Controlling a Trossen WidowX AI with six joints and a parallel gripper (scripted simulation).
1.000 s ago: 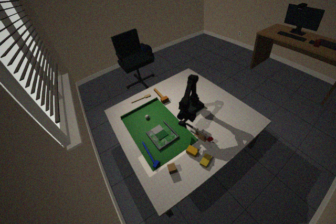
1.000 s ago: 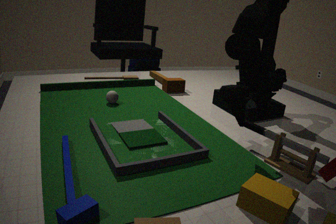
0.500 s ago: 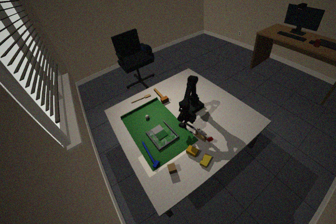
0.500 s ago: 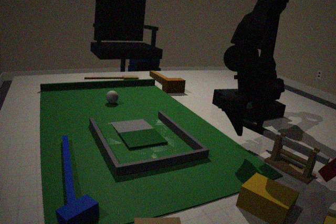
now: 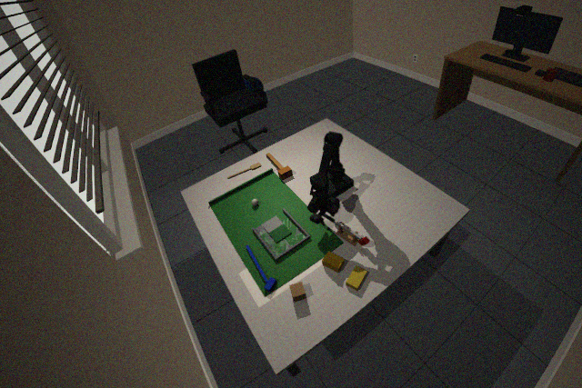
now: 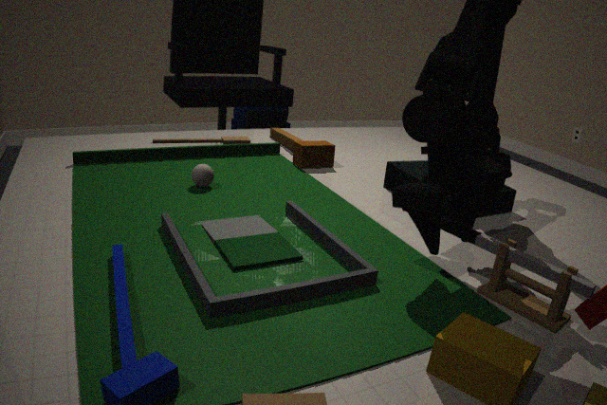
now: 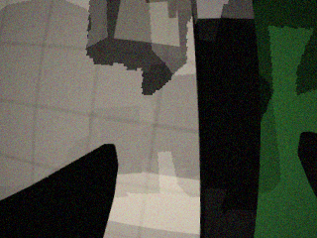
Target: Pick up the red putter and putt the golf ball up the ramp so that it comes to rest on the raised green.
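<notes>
Now: gripper tip 12 cm to the right of the wooden rack and 5 cm past it. From my gripper tip the other things lie so: blue putter (43 cm ahead, 8 cm to the left, 1 cm below); brown block (31 cm ahead, 29 cm to the left); white golf ball (34 cm to the right, 33 cm ahead, 1 cm below).
</notes>
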